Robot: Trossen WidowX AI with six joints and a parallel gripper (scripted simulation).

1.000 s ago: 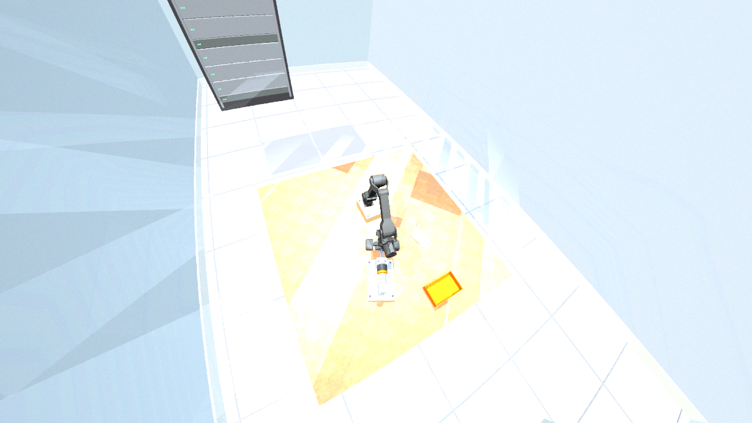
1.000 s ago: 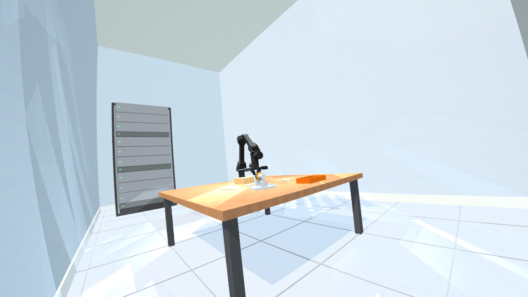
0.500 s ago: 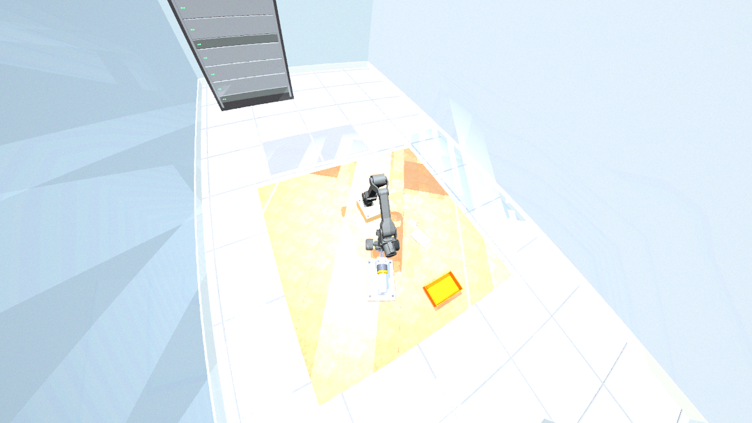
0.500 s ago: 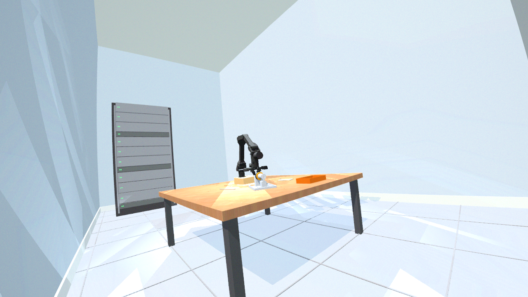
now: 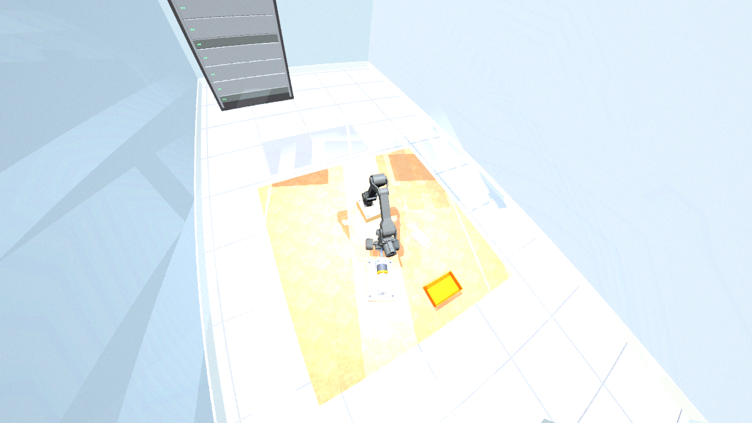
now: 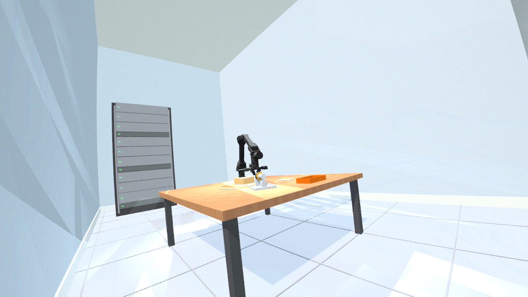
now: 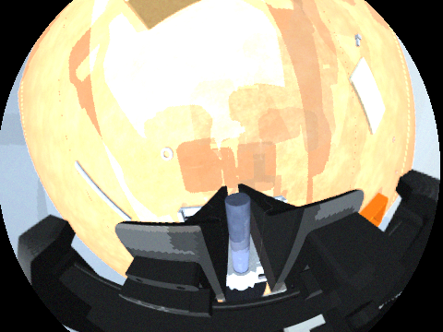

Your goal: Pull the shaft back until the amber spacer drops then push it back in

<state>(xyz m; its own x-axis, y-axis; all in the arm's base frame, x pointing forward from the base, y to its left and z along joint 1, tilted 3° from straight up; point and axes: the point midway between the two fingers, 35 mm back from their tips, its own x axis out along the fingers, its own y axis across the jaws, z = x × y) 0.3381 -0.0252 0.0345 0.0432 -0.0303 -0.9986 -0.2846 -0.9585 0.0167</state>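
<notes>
Right now the grey-blue shaft is 80 mm ahead of my gripper tip, 30 mm above it and 20 mm to the right of it. From my gripper tip the other things lie so: amber spacer: 140 mm ahead, 40 mm to the right, 30 mm above; orange tray: 310 mm ahead, 280 mm to the left, 40 mm below; white fixture: 160 mm ahead, 50 mm to the right.
</notes>
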